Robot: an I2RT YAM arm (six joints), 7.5 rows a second.
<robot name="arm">
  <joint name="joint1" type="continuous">
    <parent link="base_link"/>
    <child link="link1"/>
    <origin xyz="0 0 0.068" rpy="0 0 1.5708"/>
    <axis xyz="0 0 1"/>
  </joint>
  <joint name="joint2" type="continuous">
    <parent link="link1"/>
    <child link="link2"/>
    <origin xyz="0.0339 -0.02 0.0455" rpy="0 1.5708 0"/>
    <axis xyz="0 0 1"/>
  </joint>
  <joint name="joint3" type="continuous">
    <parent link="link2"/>
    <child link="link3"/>
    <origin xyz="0 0.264 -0.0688" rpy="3.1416 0 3.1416"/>
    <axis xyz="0 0 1"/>
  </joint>
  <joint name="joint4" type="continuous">
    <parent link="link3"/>
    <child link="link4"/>
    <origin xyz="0.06 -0.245 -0.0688" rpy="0 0 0"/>
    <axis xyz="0 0 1"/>
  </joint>
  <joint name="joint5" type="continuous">
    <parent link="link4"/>
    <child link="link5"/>
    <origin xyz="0.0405 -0.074 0.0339" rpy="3.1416 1.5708 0"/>
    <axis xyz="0 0 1"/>
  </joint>
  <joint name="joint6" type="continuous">
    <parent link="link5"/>
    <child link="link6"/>
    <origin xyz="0 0.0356 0.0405" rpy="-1.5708 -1.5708 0"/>
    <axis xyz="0 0 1"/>
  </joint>
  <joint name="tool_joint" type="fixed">
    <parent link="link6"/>
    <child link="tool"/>
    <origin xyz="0 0 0" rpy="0 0 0"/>
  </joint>
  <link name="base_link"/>
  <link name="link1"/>
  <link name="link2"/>
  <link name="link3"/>
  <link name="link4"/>
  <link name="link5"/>
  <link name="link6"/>
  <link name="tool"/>
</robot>
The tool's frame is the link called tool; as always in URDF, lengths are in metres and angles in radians. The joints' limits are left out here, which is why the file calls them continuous.
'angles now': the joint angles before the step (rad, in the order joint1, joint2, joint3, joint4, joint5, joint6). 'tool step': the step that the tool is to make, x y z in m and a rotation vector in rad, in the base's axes. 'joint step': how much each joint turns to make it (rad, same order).
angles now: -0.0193 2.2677 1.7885 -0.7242 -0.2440 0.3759
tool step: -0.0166 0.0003 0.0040 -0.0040 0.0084 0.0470
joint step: -0.0010 -0.0630 -0.0860 0.0027 -0.0129 -0.0479
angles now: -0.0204 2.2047 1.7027 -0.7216 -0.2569 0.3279
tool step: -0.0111 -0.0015 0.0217 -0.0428 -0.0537 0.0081
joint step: -0.0011 -0.0827 -0.0505 0.0166 0.0355 -0.0244
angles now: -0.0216 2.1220 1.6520 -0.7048 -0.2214 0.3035
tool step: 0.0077 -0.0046 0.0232 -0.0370 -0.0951 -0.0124
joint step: -0.0072 -0.0212 0.0441 0.0286 0.0335 -0.0103
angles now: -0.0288 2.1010 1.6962 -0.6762 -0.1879 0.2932
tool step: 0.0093 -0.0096 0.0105 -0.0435 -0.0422 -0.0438
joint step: -0.0163 0.0162 0.0585 0.0020 0.0500 0.0035
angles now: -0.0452 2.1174 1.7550 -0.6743 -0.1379 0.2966
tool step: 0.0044 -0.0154 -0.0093 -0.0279 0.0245 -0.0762
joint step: -0.0287 0.0332 0.0197 -0.0063 0.0491 0.0266
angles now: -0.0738 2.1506 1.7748 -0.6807 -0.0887 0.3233
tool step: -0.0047 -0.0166 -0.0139 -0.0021 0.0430 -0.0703
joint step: -0.0346 0.0101 -0.0312 0.0008 0.0222 0.0286
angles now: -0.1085 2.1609 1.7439 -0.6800 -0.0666 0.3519
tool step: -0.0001 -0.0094 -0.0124 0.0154 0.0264 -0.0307
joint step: -0.0206 0.0234 -0.0072 0.0037 -0.0064 0.0145
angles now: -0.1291 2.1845 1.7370 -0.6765 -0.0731 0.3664
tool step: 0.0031 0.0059 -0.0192 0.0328 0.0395 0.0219
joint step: 0.0111 0.0432 0.0002 -0.0001 -0.0297 0.0016
